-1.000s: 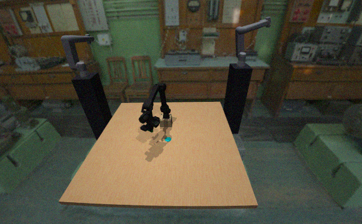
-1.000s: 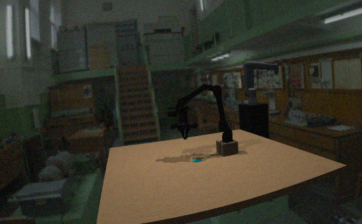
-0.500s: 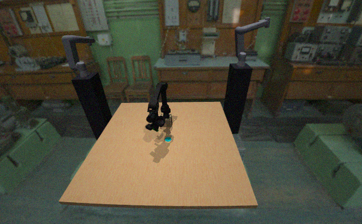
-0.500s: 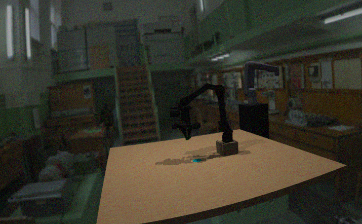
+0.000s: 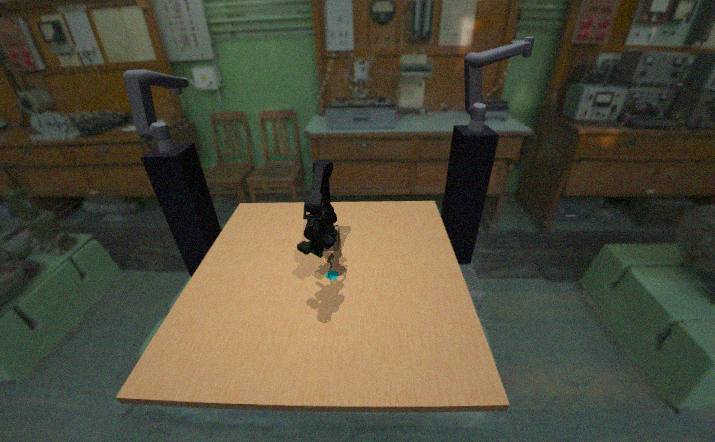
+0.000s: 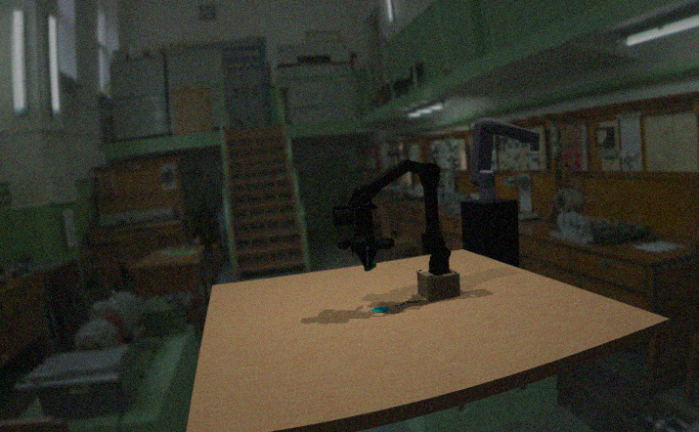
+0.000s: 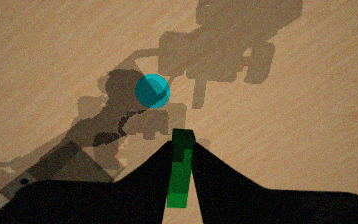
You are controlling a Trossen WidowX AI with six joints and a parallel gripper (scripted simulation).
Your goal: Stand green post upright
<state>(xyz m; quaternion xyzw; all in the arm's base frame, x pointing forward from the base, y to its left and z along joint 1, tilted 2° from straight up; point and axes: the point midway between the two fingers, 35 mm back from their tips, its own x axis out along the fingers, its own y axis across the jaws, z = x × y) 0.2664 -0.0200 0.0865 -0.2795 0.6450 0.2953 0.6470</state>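
Now: the cyan circle 2 cm behind my gripper tip, 4 cm to the left of it and 14 cm below it. From my gripper tip the other things lie so: green post (1 cm behind, 2 cm to the right).
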